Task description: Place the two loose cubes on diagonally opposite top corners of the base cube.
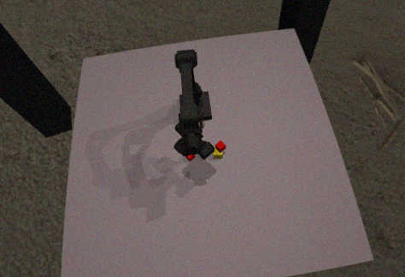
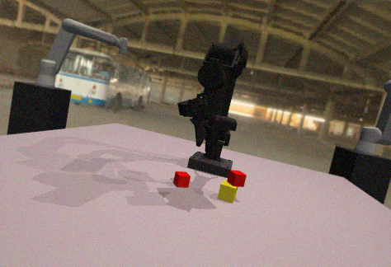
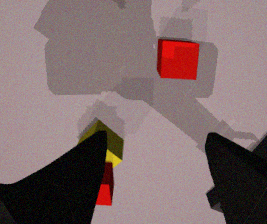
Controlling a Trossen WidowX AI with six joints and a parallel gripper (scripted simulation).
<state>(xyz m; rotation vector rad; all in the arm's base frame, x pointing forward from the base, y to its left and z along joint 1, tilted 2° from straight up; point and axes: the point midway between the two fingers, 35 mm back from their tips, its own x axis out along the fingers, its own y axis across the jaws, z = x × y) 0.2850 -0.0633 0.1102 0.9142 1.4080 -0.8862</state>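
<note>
Now: gripper tip 10 cm above the red cube, 4 cm to the left of it and 1 cm past it. Also, from my gripper tip: yellow base cube (9 cm to the left, 9 cm below, 2 cm ahead).
</note>
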